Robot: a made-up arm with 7 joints. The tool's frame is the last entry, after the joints.
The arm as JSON. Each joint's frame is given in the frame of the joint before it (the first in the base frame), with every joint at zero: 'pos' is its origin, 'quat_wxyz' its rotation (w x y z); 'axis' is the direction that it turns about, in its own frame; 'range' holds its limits. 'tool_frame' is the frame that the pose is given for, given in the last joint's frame.
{
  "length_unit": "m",
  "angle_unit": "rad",
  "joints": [
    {
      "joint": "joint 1",
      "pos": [
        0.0,
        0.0,
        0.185
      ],
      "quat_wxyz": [
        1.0,
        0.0,
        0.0,
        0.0
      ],
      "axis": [
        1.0,
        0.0,
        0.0
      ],
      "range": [
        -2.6,
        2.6
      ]
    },
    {
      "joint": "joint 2",
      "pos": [
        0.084,
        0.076,
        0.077
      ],
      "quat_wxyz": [
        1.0,
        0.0,
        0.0,
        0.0
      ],
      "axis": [
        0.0,
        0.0,
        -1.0
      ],
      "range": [
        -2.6,
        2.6
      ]
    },
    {
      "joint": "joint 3",
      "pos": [
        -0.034,
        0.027,
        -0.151
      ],
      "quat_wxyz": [
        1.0,
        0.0,
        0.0,
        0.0
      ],
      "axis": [
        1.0,
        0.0,
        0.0
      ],
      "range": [
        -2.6,
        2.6
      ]
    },
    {
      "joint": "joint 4",
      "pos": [
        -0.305,
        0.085,
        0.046
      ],
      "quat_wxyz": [
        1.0,
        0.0,
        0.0,
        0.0
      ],
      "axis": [
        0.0,
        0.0,
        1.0
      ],
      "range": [
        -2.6,
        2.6
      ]
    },
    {
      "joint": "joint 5",
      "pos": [
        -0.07,
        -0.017,
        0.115
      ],
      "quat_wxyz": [
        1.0,
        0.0,
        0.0,
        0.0
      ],
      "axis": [
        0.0,
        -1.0,
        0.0
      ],
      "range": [
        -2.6,
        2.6
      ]
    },
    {
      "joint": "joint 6",
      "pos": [
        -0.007,
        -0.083,
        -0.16
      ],
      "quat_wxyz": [
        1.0,
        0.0,
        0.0,
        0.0
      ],
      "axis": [
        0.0,
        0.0,
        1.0
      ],
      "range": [
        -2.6,
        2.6
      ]
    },
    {
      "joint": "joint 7",
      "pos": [
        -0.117,
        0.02,
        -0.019
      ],
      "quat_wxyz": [
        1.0,
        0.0,
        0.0,
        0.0
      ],
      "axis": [
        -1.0,
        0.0,
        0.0
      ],
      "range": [
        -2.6,
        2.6
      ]
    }
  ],
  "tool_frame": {
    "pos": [
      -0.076,
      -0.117,
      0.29
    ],
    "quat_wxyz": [
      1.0,
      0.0,
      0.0,
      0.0
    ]
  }
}
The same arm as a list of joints. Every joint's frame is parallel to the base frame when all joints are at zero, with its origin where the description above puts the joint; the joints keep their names.
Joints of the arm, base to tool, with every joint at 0 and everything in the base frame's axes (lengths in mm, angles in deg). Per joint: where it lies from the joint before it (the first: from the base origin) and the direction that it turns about. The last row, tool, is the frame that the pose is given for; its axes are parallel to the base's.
joint 1: axis +x offset 0.0 0.0 185.0
joint 2: axis -z offset 84.0 76.0 77.0
joint 3: axis +x offset -34.0 27.0 -151.0
joint 4: axis +z offset -305.0 85.0 46.0
joint 5: axis -y offset -70.0 -17.0 115.0
joint 6: axis +z offset -7.0 -83.0 -160.0
joint 7: axis -x offset -117.0 20.0 -19.0
tool: offset -76.0 -117.0 290.0
Joint limits (deg, base to tool): -148.97..148.97 -148.97..148.97 -148.97..148.97 -148.97..148.97 -148.97..148.97 -148.97..148.97 -148.97..148.97

